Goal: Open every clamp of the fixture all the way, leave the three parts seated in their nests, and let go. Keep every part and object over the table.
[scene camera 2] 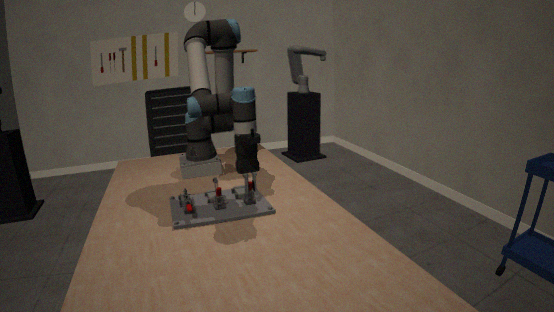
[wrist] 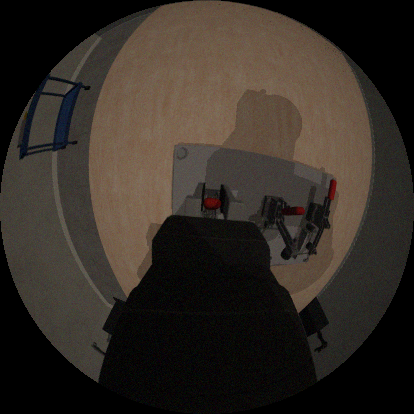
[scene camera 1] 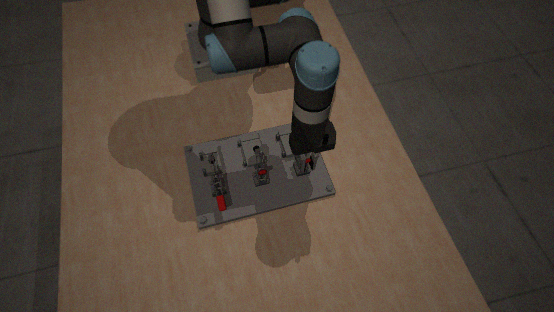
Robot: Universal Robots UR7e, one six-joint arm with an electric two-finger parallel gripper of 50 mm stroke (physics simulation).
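Places are measured from the arm's base along level axes (x ahead, y left, z up), in millimetres.
Where they show: gripper, fingertip midpoint: (scene camera 2: 251,191) (wrist: 211,191) (scene camera 1: 306,167); arm's base at its link origin: (scene camera 2: 201,156).
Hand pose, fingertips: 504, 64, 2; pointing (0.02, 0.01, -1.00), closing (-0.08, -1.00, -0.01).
Each offset is from my fingertips to the centre of the thing, as dx, dy, dz. Level surfaces: height alone.
The grey fixture plate @[-66, -106, -63] (scene camera 1: 240,205) (scene camera 2: 200,220) (wrist: 192,172) carries three clamps with red handles. The right clamp's red handle @[-12, +1, -6] (scene camera 1: 308,160) (scene camera 2: 250,185) (wrist: 212,203) stands up between the fingers of my gripper (scene camera 1: 307,163) (scene camera 2: 250,187) (wrist: 211,191), which is shut on it. The middle clamp's red handle @[-20, -109, -11] (scene camera 1: 262,172) (scene camera 2: 218,191) (wrist: 293,211) stands up, and its black-tipped arm (scene camera 1: 256,148) (scene camera 2: 215,180) is raised. The left clamp's red handle @[+13, -222, -14] (scene camera 1: 221,202) (scene camera 2: 189,207) (wrist: 332,190) lies low toward the front edge. The parts in the nests are too dim to make out; my wrist hides the right nest.
The fixture plate lies on the wooden table @[dz -71] (scene camera 1: 150,270) (scene camera 2: 240,280) (wrist: 165,65), in front of the robot's base plate (scene camera 1: 220,73) (scene camera 2: 200,168). The middle clamp stands beside my gripper. A blue cart (scene camera 2: 530,250) (wrist: 63,117) stands on the floor off the table.
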